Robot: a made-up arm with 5 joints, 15 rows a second.
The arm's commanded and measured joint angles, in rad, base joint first. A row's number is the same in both.
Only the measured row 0 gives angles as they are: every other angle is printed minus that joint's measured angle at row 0.
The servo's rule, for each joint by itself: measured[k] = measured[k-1] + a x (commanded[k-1-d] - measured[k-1]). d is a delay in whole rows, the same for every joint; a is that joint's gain. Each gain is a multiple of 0.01, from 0.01 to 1. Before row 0 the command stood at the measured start. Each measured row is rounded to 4 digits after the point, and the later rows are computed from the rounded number. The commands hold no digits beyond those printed.
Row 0, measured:
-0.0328, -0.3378, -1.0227, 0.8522, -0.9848
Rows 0 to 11, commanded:
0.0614, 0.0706, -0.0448, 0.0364, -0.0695
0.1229, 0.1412, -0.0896, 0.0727, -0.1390
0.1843, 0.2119, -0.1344, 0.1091, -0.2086
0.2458, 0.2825, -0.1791, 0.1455, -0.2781
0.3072, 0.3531, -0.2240, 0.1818, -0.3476
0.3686, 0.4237, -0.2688, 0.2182, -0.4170
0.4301, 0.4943, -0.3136, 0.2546, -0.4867
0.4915, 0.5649, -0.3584, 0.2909, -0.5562
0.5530, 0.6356, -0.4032, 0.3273, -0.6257
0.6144, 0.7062, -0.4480, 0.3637, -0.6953
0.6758, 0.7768, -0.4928, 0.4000, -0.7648
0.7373, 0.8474, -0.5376, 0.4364, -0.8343
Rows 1 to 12, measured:
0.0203, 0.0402, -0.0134, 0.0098, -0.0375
0.0542, 0.0978, -0.0363, 0.0268, -0.0923
0.0971, 0.1628, -0.0657, 0.0490, -0.1551
0.1462, 0.2310, -0.0997, 0.0751, -0.2215
0.1993, 0.3006, -0.1370, 0.1039, -0.2896
0.2552, 0.3708, -0.1765, 0.1348, -0.3584
0.3129, 0.4412, -0.2176, 0.1671, -0.4277
0.3718, 0.5117, -0.2598, 0.2005, -0.4971
0.4316, 0.5823, -0.3028, 0.2347, -0.5665
0.4919, 0.6529, -0.3464, 0.2695, -0.6361
0.5526, 0.7235, -0.3903, 0.3047, -0.7056
0.6136, 0.7941, -0.4345, 0.3403, -0.7751
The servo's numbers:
d 0
a 0.33 0.57 0.30 0.27 0.54

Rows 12 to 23, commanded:
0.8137, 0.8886, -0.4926, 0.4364, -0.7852
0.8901, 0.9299, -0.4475, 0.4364, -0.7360
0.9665, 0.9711, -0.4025, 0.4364, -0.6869
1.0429, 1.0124, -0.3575, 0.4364, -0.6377
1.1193, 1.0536, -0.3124, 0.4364, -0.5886
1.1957, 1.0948, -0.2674, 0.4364, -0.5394
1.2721, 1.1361, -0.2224, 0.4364, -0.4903
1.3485, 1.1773, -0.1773, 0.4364, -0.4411
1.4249, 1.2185, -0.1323, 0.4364, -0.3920
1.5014, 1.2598, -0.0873, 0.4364, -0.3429
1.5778, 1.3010, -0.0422, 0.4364, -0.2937
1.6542, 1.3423, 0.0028, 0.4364, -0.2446
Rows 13 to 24, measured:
0.6796, 0.8480, -0.4519, 0.3662, -0.7806
0.7491, 0.8947, -0.4506, 0.3852, -0.7565
0.8208, 0.9382, -0.4362, 0.3990, -0.7189
0.8941, 0.9805, -0.4126, 0.4091, -0.6751
0.9684, 1.0222, -0.3825, 0.4165, -0.6284
1.0434, 1.0636, -0.3480, 0.4219, -0.5803
1.1189, 1.1049, -0.3103, 0.4258, -0.5317
1.1947, 1.1462, -0.2704, 0.4287, -0.4828
1.2707, 1.1874, -0.2290, 0.4308, -0.4338
1.3468, 1.2287, -0.1865, 0.4323, -0.3847
1.4230, 1.2699, -0.1432, 0.4334, -0.3356
1.4993, 1.3112, -0.0994, 0.4342, -0.2865

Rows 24 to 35, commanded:
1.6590, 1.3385, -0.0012, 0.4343, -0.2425
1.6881, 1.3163, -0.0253, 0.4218, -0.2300
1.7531, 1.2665, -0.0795, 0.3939, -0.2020
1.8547, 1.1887, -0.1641, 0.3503, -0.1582
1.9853, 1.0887, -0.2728, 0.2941, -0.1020
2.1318, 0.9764, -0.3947, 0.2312, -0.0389
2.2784, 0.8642, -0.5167, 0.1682, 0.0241
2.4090, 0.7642, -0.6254, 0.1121, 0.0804
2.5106, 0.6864, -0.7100, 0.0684, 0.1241
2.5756, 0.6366, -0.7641, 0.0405, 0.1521
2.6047, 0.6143, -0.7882, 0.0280, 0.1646
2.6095, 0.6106, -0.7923, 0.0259, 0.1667
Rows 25 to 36, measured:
1.5520, 1.3268, -0.0699, 0.4342, -0.2627
1.5969, 1.3208, -0.0565, 0.4309, -0.2450
1.6484, 1.2898, -0.0634, 0.4209, -0.2218
1.7165, 1.2322, -0.0936, 0.4018, -0.1875
1.8052, 1.1504, -0.1474, 0.3727, -0.1413
1.9130, 1.0512, -0.2216, 0.3345, -0.0860
2.0336, 0.9446, -0.3101, 0.2896, -0.0265
2.1575, 0.8418, -0.4047, 0.2417, 0.0312
2.2740, 0.7532, -0.4963, 0.1949, 0.0814
2.3735, 0.6867, -0.5766, 0.1532, 0.1196
2.4498, 0.6454, -0.6401, 0.1194, 0.1439
2.5025, 0.6256, -0.6858, 0.0942, 0.1562

